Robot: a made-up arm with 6 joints. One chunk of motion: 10 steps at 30 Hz.
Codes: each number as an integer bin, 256 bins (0 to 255) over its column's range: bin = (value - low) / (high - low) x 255, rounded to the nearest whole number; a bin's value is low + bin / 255 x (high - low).
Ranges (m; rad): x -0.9..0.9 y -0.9..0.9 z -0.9..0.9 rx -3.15..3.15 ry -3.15..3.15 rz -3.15..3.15
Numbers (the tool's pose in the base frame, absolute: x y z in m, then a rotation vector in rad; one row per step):
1: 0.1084 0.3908 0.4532 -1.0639 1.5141 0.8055
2: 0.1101 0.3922 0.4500 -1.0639 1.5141 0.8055
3: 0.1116 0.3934 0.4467 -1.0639 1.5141 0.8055
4: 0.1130 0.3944 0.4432 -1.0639 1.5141 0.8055
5: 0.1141 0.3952 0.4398 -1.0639 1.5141 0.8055
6: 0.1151 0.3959 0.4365 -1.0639 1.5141 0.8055
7: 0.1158 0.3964 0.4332 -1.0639 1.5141 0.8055
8: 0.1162 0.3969 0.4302 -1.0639 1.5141 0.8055
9: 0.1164 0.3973 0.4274 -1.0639 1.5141 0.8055
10: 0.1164 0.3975 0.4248 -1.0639 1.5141 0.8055
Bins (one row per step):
1: 143 183 192 84 189 160
2: 143 183 191 84 189 160
3: 143 183 191 84 189 160
4: 144 183 190 84 189 160
5: 144 183 190 84 189 160
6: 144 184 189 84 189 160
7: 144 184 189 84 189 160
8: 144 184 188 84 189 160
9: 144 184 188 84 189 160
10: 144 184 188 84 189 160

